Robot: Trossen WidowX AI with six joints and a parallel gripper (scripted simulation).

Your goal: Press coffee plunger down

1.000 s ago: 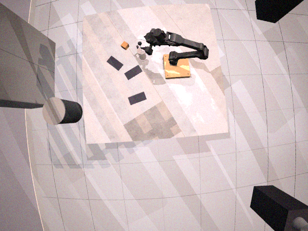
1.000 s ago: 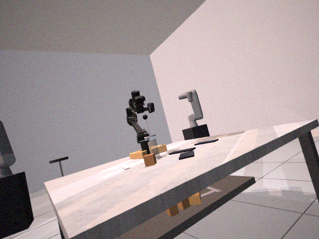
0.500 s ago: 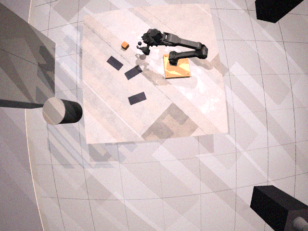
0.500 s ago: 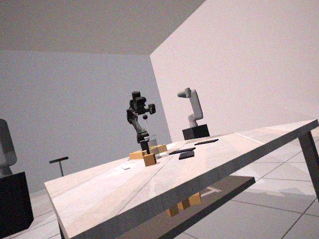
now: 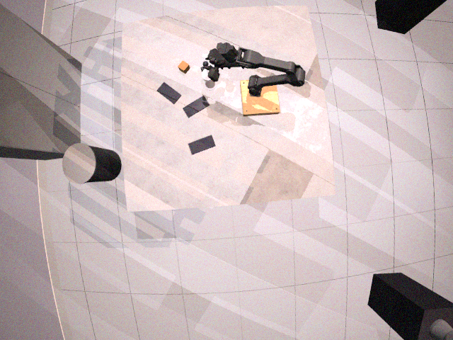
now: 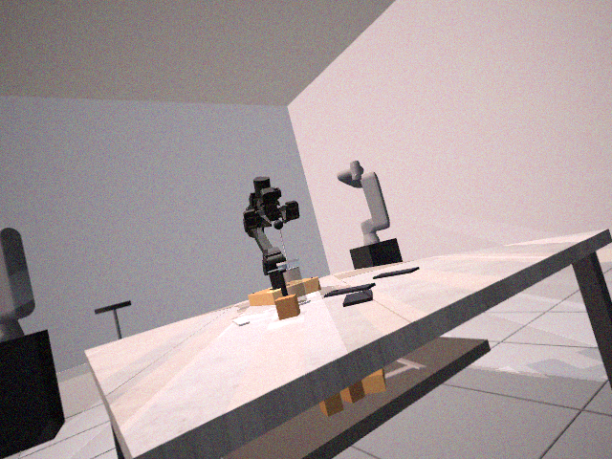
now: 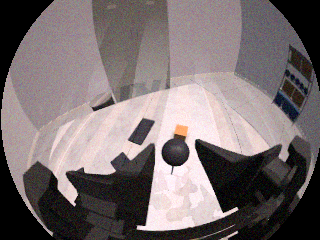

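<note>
Now: gripper tip 13 cm above the coffee press and 1 cm to the left of it.
</note>
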